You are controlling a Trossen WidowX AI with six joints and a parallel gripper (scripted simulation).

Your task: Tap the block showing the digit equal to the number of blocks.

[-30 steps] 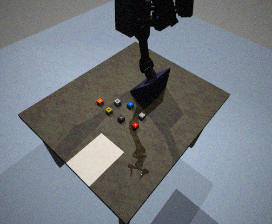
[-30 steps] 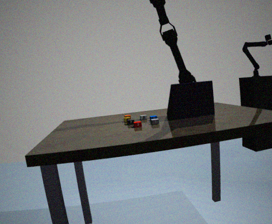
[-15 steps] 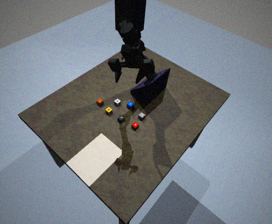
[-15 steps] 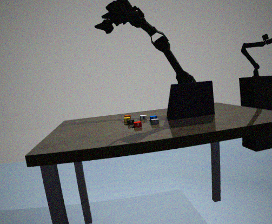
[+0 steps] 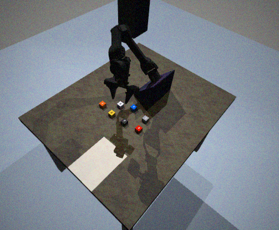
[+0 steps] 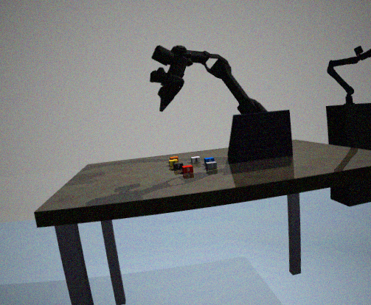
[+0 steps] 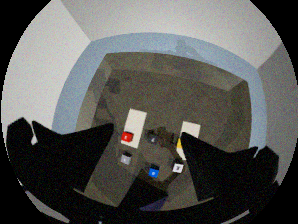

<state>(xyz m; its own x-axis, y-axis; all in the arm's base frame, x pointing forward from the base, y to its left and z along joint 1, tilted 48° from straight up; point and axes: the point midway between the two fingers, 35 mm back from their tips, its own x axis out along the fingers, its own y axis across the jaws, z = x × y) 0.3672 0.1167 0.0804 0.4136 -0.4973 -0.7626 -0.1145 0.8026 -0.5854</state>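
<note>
Now: the black block 30 mm behind my gripper tip and 210 mm below it. From my gripper tip the other things lie so: yellow block: 30 mm behind, 100 mm to the right, 210 mm below; red block: 50 mm behind, 100 mm to the left, 210 mm below; white block: 120 mm behind, 110 mm to the right, 210 mm below.
</note>
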